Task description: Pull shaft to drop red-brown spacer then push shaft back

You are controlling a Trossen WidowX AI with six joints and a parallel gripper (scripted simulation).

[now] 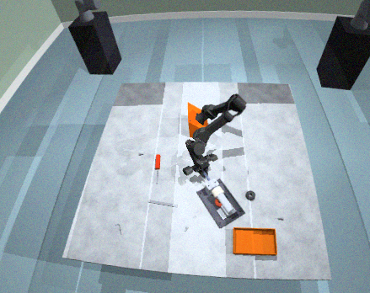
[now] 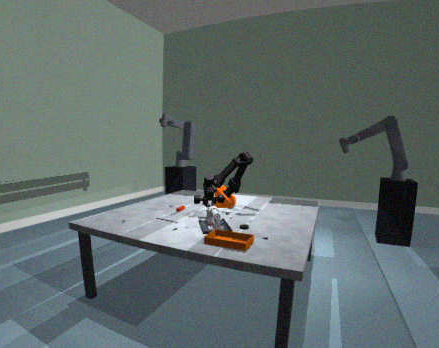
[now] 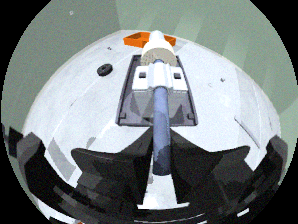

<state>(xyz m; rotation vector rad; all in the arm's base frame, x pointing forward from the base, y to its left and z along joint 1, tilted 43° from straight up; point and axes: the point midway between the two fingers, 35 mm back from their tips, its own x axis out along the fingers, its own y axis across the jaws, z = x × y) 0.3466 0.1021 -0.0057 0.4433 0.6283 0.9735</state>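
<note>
The shaft lies 40 mm ahead of my gripper tip, 30 mm to the left of it and 30 mm above it. From my gripper tip the other things lie so: orange tray (280 mm ahead, 270 mm to the left, 40 mm below); red-brown spacer (100 mm ahead, 90 mm to the left, 40 mm below); black ring (50 mm ahead, 240 mm to the left, 50 mm below).
</note>
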